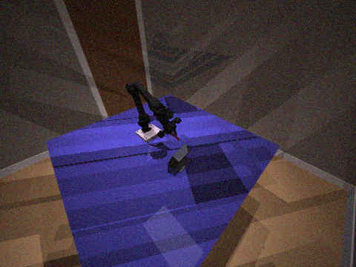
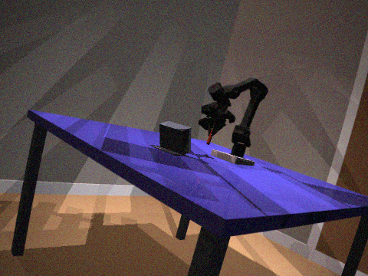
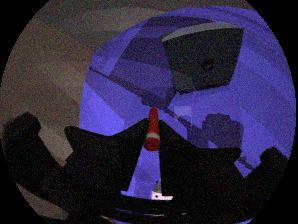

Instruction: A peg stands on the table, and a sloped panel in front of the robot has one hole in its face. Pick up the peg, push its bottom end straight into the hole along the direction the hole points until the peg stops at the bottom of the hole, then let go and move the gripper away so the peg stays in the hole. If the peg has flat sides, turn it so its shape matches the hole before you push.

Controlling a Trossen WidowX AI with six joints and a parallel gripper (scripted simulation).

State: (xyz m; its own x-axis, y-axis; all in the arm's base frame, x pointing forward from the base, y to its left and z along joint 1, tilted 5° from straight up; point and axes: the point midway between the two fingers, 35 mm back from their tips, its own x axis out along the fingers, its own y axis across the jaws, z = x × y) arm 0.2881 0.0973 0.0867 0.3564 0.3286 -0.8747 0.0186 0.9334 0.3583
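Right now the dark sloped panel is 130 mm ahead of my gripper tip, 60 mm to the right of it and 40 mm below it. Round my gripper tip: red peg (10 mm to the right, 10 mm behind, 10 mm above).
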